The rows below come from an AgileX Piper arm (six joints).
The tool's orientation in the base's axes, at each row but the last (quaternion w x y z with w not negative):
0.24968 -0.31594 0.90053 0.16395
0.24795 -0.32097 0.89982 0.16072
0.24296 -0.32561 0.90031 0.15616
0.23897 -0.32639 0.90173 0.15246
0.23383 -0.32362 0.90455 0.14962
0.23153 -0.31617 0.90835 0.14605
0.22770 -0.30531 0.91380 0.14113
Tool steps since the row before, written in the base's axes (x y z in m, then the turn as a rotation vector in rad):
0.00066 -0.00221 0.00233 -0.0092 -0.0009 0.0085
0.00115 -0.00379 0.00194 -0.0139 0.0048 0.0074
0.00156 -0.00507 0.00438 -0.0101 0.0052 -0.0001
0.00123 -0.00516 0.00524 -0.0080 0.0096 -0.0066
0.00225 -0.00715 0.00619 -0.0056 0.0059 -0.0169
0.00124 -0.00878 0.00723 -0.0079 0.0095 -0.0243
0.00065 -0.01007 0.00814 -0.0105 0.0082 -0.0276
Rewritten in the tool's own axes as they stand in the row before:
-0.00066 -0.00176 -0.00269 0.0020 0.0065 -0.0106
0.00005 -0.00332 -0.00291 0.0029 0.0137 -0.0087
-0.00082 -0.00424 -0.00535 0.0042 0.0105 -0.0010
-0.00095 -0.00401 -0.00621 0.0039 0.0116 0.0070
-0.00106 -0.00607 -0.00752 0.0096 0.0061 0.0150
-0.00012 -0.00659 -0.00935 0.0131 0.0094 0.0220
0.00042 -0.00723 -0.01075 0.0173 0.0096 0.0234

